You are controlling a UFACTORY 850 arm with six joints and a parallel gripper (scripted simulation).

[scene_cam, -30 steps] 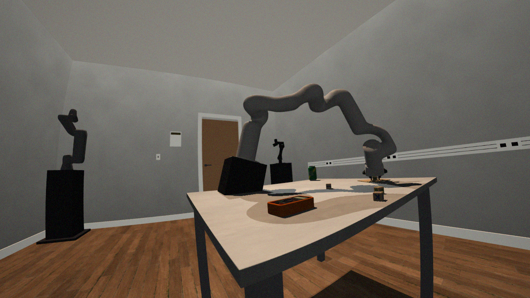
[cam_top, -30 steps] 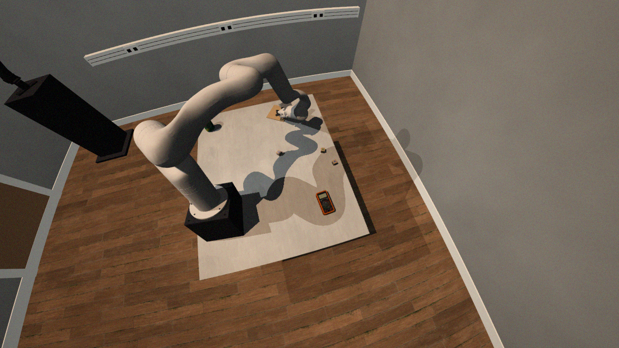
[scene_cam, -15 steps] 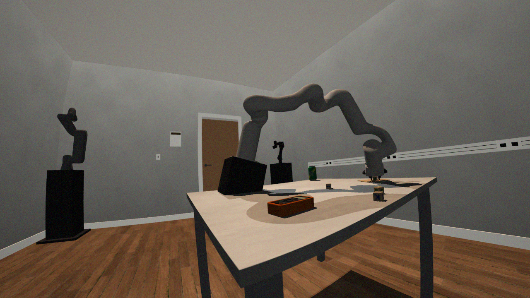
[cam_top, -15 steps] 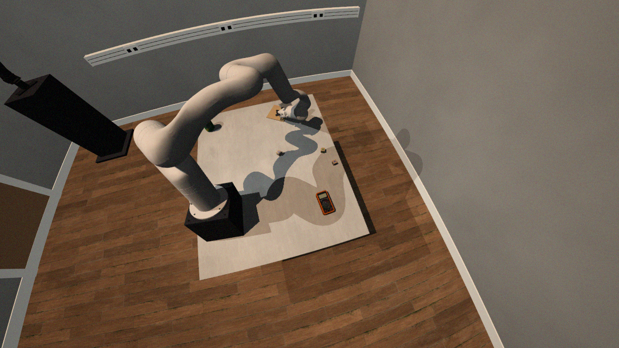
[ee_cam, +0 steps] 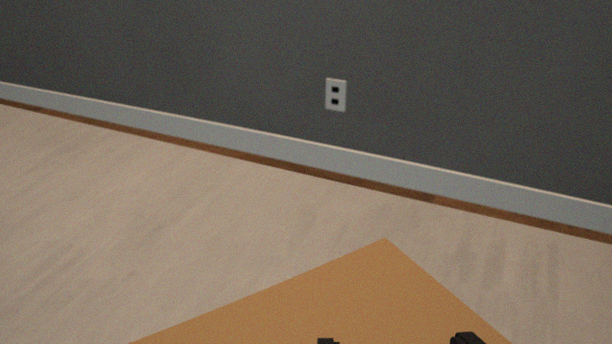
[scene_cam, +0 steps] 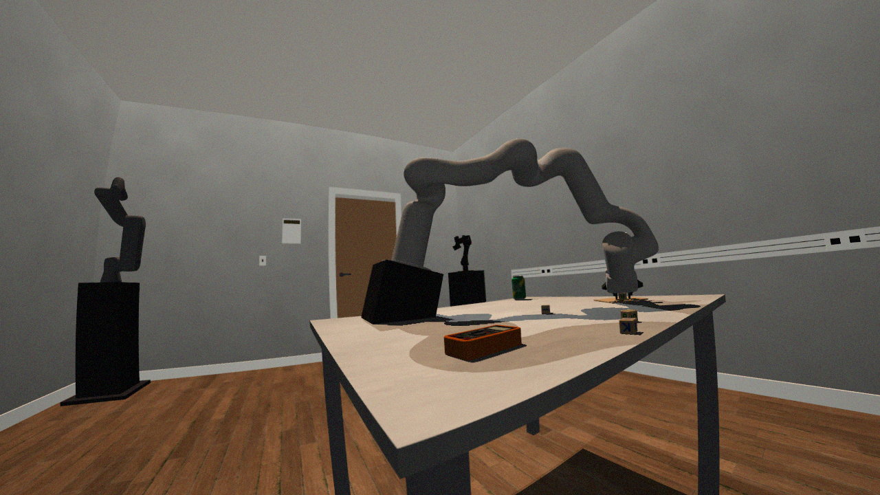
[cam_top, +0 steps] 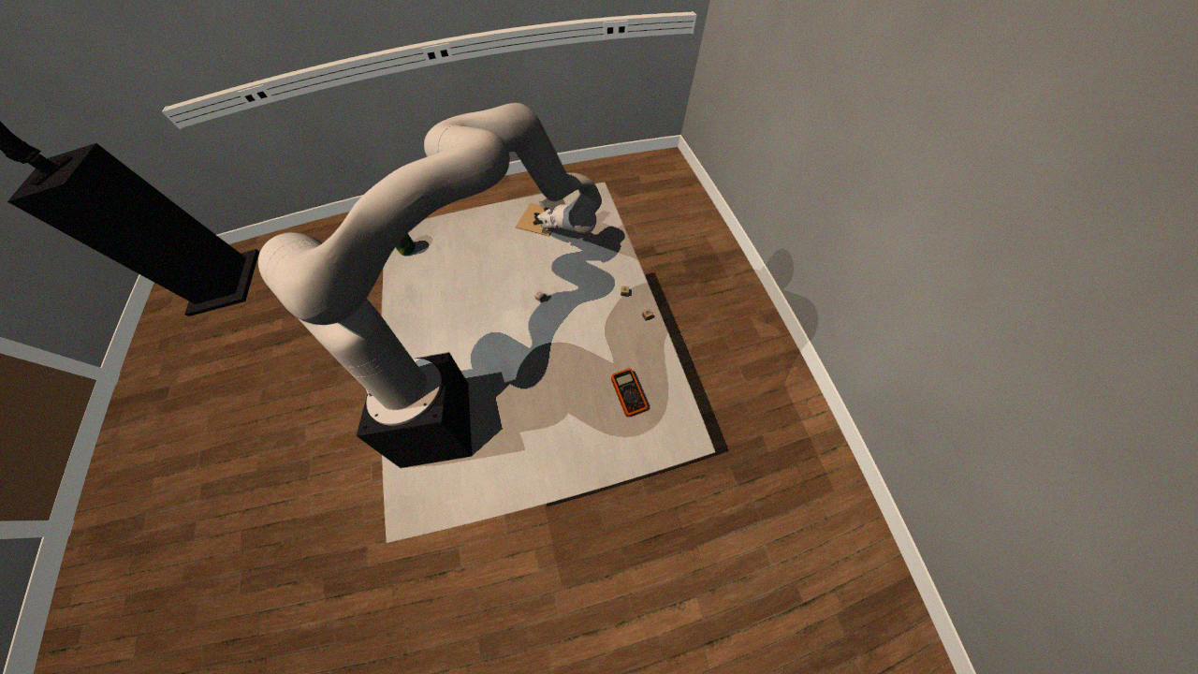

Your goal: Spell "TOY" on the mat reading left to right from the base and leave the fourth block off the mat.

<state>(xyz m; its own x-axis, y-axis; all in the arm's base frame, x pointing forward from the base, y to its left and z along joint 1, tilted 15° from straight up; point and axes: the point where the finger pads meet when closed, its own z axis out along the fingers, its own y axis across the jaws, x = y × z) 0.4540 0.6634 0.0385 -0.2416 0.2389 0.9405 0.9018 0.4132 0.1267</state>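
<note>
The block lies 1 cm below my hand. The rest, counted from my hand: orange multimeter (75 cm to the right, 11 cm ahead, 1 cm below); green soda can (53 cm behind, 4 cm above, 1 cm to the right); tan square mat (3 cm below, 2 cm behind, 1 cm to the left).
</note>
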